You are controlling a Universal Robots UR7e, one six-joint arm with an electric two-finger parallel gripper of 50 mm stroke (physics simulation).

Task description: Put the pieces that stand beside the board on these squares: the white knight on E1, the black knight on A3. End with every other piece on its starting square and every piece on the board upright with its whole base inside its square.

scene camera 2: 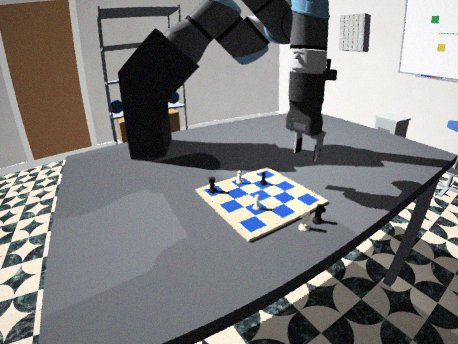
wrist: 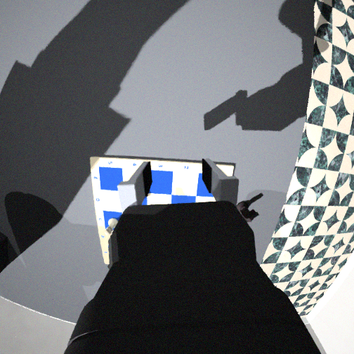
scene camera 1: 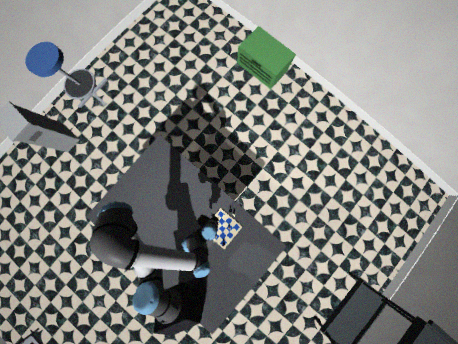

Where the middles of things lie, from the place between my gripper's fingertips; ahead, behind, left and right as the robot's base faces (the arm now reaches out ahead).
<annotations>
Right now the board (scene camera 2: 282, 200) is 12 cm to the right of my hand, 8 cm below it and 1 cm behind it.
</annotations>
